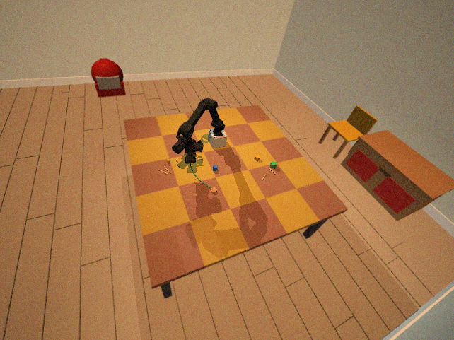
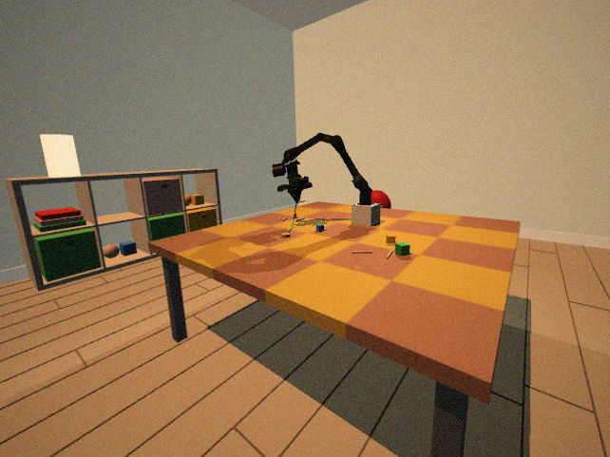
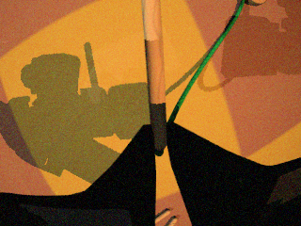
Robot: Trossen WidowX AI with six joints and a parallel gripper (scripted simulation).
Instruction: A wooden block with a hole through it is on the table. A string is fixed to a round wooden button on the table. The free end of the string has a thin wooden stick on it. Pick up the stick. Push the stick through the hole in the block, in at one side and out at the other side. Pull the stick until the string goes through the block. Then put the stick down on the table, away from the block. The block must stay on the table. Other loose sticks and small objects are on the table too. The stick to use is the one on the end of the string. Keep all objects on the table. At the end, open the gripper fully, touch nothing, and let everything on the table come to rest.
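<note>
My gripper tip is now 160 mm to the right of the blue cube and 110 mm above it. From my gripper tip the other things lie so: round wooden button 180 mm ahead, 100 mm to the left, 120 mm below; thin wooden stick 10 mm to the left, 10 mm above; yellow cube 40 mm behind, 510 mm to the left, 110 mm below.
</note>
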